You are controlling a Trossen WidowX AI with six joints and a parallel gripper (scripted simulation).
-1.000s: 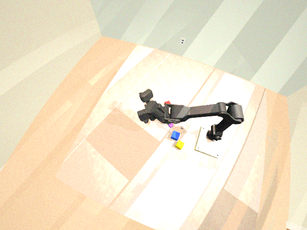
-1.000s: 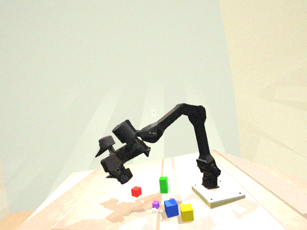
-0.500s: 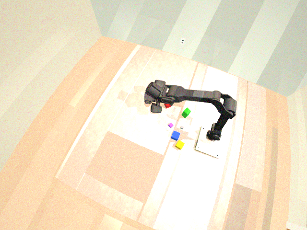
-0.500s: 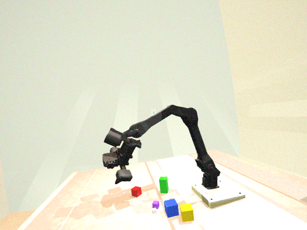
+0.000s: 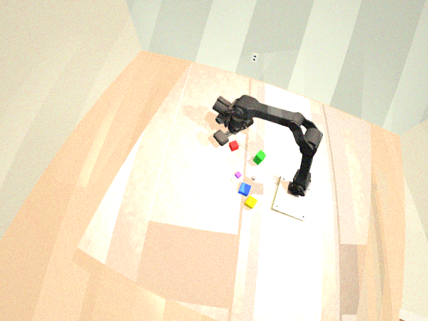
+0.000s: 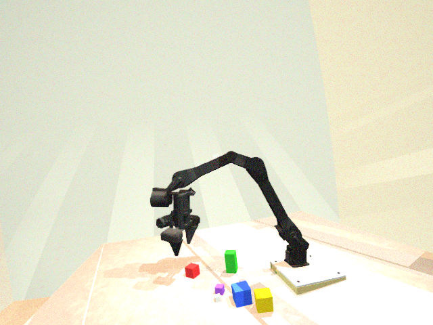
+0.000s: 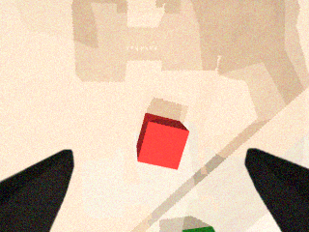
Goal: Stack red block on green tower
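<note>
My gripper tip is now 20 mm past the red block and 80 mm above it. Round my gripper tip: blue block (150 mm behind, 200 mm to the left, 80 mm below); then yellow block (190 mm behind, 240 mm to the left, 80 mm below); then small purple block (100 mm behind, 140 mm to the left, 90 mm below).
</note>
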